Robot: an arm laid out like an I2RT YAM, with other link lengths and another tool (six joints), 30 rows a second.
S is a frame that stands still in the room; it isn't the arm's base.
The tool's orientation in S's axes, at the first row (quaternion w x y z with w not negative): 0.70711 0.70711 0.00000 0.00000
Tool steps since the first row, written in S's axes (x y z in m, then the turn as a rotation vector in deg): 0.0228 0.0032 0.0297 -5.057 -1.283 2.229; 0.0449 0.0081 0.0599 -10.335 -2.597 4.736; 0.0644 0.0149 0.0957 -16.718 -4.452 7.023; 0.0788 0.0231 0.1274 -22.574 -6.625 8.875; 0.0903 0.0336 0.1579 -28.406 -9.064 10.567
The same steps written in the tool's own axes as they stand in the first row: 0.0228 0.0297 -0.0032 -5.057 2.229 1.283; 0.0449 0.0599 -0.0081 -10.335 4.736 2.597; 0.0644 0.0957 -0.0149 -16.718 7.023 4.452; 0.0788 0.1274 -0.0231 -22.574 8.875 6.625; 0.0903 0.1579 -0.0336 -28.406 10.567 9.064
